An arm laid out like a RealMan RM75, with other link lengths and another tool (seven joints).
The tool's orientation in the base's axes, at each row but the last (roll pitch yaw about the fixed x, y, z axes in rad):
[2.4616 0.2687 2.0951]
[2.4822 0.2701 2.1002]
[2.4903 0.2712 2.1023]
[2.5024 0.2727 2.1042]
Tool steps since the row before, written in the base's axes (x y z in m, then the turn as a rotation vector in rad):
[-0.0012 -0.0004 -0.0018 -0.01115 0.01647 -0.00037]
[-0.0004 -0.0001 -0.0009 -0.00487 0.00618 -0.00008]
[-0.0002 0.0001 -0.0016 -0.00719 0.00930 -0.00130]
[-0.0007 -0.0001 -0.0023 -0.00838 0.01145 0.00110]
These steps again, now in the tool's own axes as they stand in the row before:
[0.0007 -0.0020 0.0005 0.01923 0.00199 -0.00470]
[0.0004 -0.0008 0.0004 0.00753 0.00037 -0.00225]
[0.0006 -0.0010 0.0011 0.01158 -0.00005 -0.00239]
[0.0009 -0.0018 0.0013 0.01330 0.00178 -0.00473]

